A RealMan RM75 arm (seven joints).
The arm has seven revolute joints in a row. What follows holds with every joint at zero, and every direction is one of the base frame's. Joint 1 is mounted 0.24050 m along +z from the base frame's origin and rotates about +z. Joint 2 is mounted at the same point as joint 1 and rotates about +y. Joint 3 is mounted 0.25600 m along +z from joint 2 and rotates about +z. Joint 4 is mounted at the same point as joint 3 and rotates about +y. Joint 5 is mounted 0.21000 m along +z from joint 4 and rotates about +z. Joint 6 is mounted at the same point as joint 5 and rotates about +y. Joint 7 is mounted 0.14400 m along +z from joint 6 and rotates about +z. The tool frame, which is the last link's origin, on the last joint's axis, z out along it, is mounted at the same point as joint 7; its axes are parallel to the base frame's.
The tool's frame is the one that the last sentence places.
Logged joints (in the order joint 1, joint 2, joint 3, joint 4, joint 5, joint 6, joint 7), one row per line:
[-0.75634, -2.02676, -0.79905, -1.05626, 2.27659, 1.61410, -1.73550]
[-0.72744, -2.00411, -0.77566, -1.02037, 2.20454, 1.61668, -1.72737]
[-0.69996, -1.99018, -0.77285, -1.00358, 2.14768, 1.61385, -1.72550]
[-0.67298, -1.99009, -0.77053, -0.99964, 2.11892, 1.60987, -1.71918]
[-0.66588, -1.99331, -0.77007, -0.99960, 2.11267, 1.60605, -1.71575]
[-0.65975, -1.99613, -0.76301, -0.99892, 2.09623, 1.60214, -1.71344]
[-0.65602, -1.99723, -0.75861, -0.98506, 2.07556, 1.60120, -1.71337]
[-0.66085, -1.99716, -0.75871, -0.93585, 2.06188, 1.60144, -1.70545]
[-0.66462, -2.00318, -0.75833, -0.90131, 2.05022, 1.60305, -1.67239]
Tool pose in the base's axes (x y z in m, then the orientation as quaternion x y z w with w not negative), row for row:
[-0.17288, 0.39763, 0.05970, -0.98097, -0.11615, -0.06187, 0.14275]
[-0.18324, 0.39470, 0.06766, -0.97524, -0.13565, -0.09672, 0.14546]
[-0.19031, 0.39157, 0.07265, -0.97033, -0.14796, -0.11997, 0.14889]
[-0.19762, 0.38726, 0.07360, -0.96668, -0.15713, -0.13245, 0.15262]
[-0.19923, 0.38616, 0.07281, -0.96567, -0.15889, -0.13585, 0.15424]
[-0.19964, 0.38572, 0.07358, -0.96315, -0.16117, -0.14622, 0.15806]
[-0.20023, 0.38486, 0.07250, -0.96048, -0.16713, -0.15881, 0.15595]
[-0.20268, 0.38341, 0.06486, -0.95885, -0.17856, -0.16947, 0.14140]
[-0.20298, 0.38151, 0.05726, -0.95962, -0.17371, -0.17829, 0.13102]
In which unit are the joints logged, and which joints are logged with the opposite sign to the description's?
The joints are logged in radians. Opposite sign: joint 3, joint 4.
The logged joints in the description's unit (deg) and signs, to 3 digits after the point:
[-43.335, -116.125, 45.782, 60.519, 130.439, 92.481, -99.437]
[-41.679, -114.827, 44.442, 58.463, 126.311, 92.629, -98.971]
[-40.105, -114.029, 44.281, 57.501, 123.053, 92.467, -98.864]
[-38.559, -114.024, 44.148, 57.275, 121.405, 92.239, -98.502]
[-38.152, -114.208, 44.122, 57.273, 121.047, 92.020, -98.305]
[-37.801, -114.370, 43.717, 57.234, 120.105, 91.796, -98.173]
[-37.587, -114.433, 43.465, 56.440, 118.921, 91.742, -98.169]
[-37.864, -114.429, 43.471, 53.620, 118.137, 91.756, -97.715]
[-38.080, -114.774, 43.449, 51.641, 117.469, 91.848, -95.821]

